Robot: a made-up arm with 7 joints. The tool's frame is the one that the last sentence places.
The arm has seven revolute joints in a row. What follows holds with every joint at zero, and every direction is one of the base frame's.
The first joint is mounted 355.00 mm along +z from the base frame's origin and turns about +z.
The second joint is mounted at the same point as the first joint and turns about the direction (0, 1, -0.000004).
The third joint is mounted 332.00 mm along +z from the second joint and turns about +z.
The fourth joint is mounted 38.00 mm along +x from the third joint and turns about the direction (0, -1, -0.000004).
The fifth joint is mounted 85.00 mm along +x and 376.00 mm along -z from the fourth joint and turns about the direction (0, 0.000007, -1).
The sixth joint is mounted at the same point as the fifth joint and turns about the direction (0, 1, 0.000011).
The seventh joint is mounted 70.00 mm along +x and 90.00 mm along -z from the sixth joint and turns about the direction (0, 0.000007, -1).
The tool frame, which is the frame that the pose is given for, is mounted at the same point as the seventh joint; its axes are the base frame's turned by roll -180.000, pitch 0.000 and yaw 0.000 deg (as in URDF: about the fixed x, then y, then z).
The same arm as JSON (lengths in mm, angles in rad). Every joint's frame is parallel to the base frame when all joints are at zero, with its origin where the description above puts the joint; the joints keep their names.
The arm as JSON. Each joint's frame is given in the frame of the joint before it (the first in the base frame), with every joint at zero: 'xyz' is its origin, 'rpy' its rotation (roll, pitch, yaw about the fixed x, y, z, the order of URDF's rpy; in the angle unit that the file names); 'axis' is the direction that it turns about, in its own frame. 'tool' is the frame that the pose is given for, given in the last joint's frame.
{"units": {"length": "mm", "angle": "rad"}, "joints": [
  {"name": "joint 1", "type": "revolute", "origin": {"xyz": [0.0, 0.0, 355.0], "rpy": [0.0, 0.0, 0.0]}, "axis": [0.0, 0.0, 1.0]},
  {"name": "joint 2", "type": "revolute", "origin": {"xyz": [0.0, 0.0, 0.0], "rpy": [0.0, 0.0, 0.0]}, "axis": [0.0, 1.0, 0.0]},
  {"name": "joint 3", "type": "revolute", "origin": {"xyz": [0.0, 0.0, 332.0], "rpy": [0.0, 0.0, 0.0]}, "axis": [0.0, 0.0, 1.0]},
  {"name": "joint 4", "type": "revolute", "origin": {"xyz": [38.0, 0.0, 0.0], "rpy": [0.0, 0.0, 0.0]}, "axis": [0.0, -1.0, 0.0]},
  {"name": "joint 5", "type": "revolute", "origin": {"xyz": [85.0, 0.0, -376.0], "rpy": [0.0, 0.0, 0.0]}, "axis": [0.0, 0.0, -1.0]},
  {"name": "joint 6", "type": "revolute", "origin": {"xyz": [0.0, 0.0, 0.0], "rpy": [0.0, 0.0, 0.0]}, "axis": [0.0, 1.0, 0.0]},
  {"name": "joint 7", "type": "revolute", "origin": {"xyz": [70.0, 0.0, -90.0], "rpy": [0.0, 0.0, 0.0]}, "axis": [0.0, 0.0, -1.0]}
], "tool": {"origin": {"xyz": [0.0, 0.0, 0.0], "rpy": [3.1416, 0.0, 0.0]}}}

